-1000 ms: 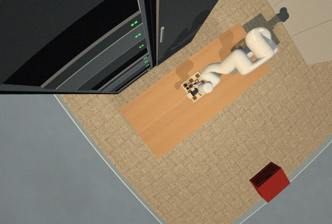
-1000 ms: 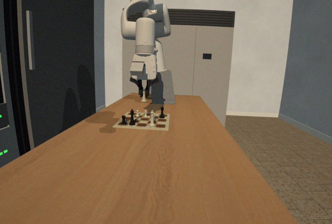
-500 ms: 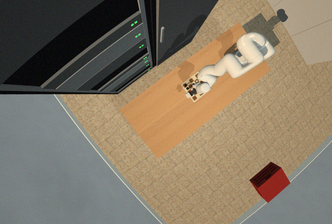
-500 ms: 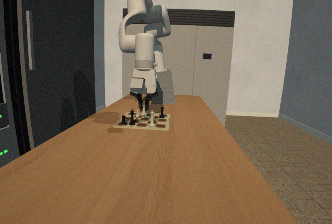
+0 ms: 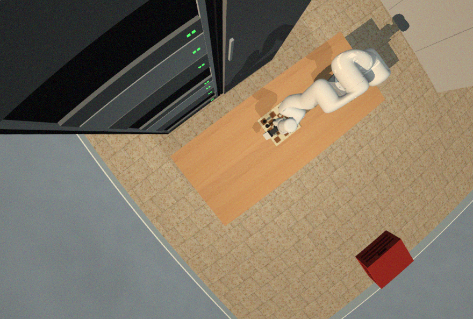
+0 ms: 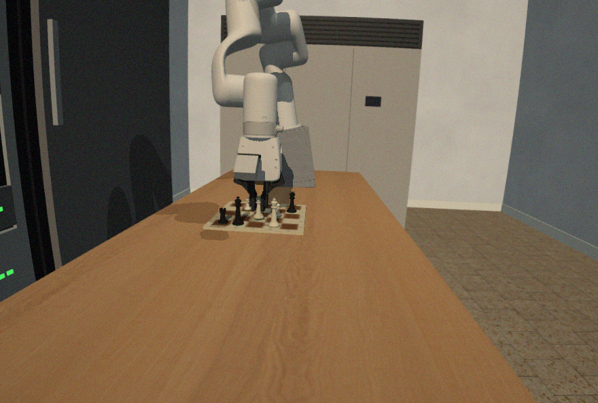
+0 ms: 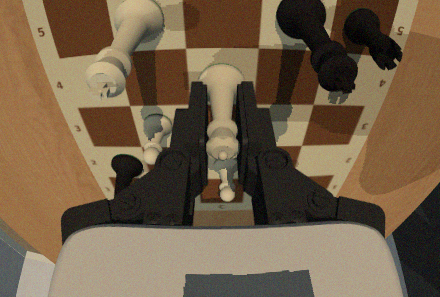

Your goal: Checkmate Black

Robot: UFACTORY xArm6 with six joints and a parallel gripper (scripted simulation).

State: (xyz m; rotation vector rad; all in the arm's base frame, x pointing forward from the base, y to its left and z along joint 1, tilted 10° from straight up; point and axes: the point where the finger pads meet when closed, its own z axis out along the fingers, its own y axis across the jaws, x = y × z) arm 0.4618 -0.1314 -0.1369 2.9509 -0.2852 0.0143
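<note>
Now: hand 3 cm short of the black chess piece, 5 cm to the left of it and 1 cm above it. Also, from my hand: tall white piece: 4 cm ahead, 3 cm to the left, 1 cm below; then chessboard: 4 cm behind, 1 cm to the left, 5 cm below.
</note>
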